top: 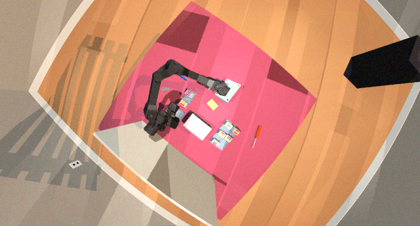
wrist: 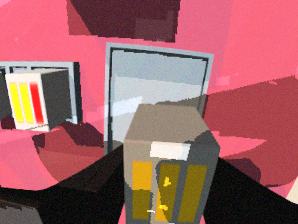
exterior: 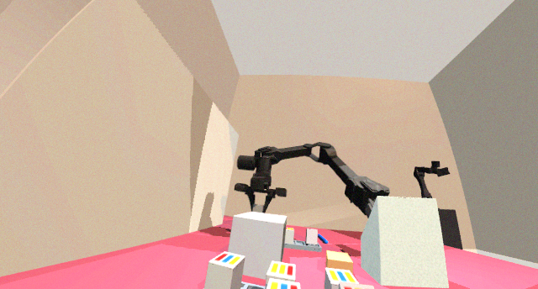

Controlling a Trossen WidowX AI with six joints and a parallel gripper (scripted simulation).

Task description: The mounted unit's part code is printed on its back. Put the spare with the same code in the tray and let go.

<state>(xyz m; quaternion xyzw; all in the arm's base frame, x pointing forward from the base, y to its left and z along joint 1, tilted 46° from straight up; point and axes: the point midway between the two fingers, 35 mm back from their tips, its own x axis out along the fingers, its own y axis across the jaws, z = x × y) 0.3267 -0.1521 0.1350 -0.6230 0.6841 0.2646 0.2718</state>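
The flat grey tray is 8 cm below my gripper tip and 1 cm behind it. Also, from my gripper tip: blue pen (26 cm behind, 12 cm to the right, 8 cm below); grey spare block (2 cm above); white mounted unit (20 cm to the left, 4 cm behind, 3 cm below).
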